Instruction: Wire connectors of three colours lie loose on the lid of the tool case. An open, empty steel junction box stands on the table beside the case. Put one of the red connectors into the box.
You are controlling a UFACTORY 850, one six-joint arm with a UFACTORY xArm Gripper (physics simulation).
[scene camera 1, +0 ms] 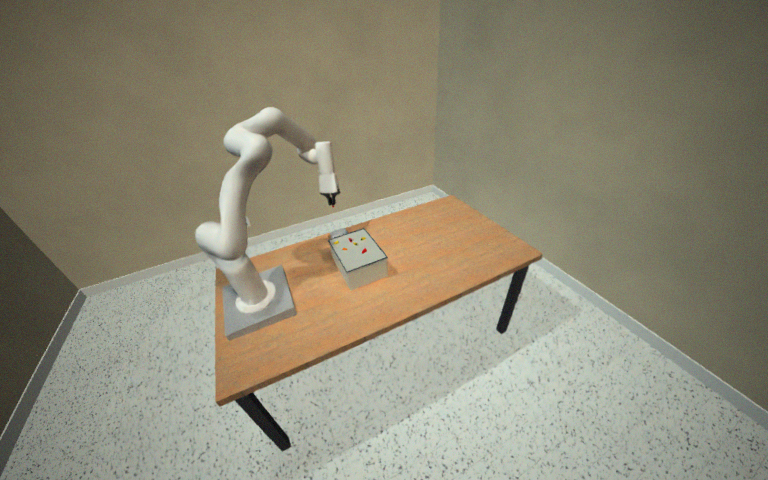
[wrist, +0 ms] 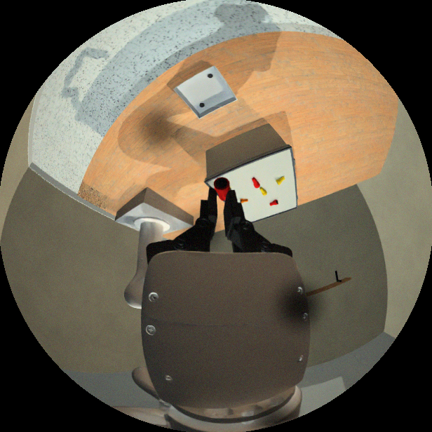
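Observation:
My gripper (scene camera 1: 332,200) (wrist: 219,199) is shut on a red connector (scene camera 1: 333,206) (wrist: 221,186), high above the table, with the connector's dark open end facing away from the gripper. The open steel junction box (scene camera 1: 338,232) (wrist: 219,108) stands beside the tool case (scene camera 1: 367,275) (wrist: 245,147), mostly hidden behind it in the scene view. In the wrist view its inside shows, with two dark round spots. Two more red connectors, one (scene camera 1: 350,240) (wrist: 255,182) near the lid's middle and one (scene camera 1: 364,250) (wrist: 274,203) apart from it, lie on the lid.
Yellow connectors (scene camera 1: 363,238) (wrist: 280,180) and an orange connector (scene camera 1: 344,249) (wrist: 243,200) also lie on the lid. The arm's base plate (scene camera 1: 260,322) stands at the left end of the wooden table (scene camera 1: 441,243) (wrist: 330,100). The box is near the table's back edge.

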